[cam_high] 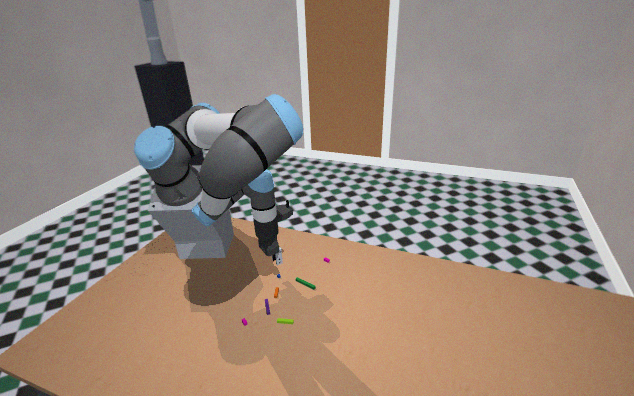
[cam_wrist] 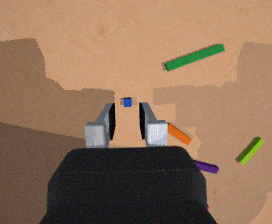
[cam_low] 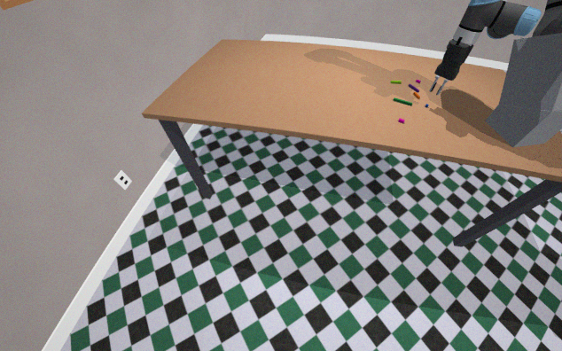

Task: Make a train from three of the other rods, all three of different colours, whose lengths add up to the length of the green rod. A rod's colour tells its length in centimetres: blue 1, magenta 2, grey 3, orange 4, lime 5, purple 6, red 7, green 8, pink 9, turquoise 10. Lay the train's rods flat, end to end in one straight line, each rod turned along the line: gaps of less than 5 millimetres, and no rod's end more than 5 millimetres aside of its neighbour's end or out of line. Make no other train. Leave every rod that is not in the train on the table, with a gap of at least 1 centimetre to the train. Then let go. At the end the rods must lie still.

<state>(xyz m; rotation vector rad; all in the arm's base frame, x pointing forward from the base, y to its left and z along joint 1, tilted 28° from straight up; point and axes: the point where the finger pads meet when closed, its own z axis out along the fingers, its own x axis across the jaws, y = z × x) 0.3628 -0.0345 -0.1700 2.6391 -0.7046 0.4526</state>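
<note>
The blue rod is 8 cm below my hand. The rest, counted from my hand: purple rod 4 cm ahead, 14 cm to the right, 8 cm below; then green rod 10 cm ahead, 8 cm below; then orange rod 3 cm ahead, 8 cm to the right, 8 cm below.
</note>
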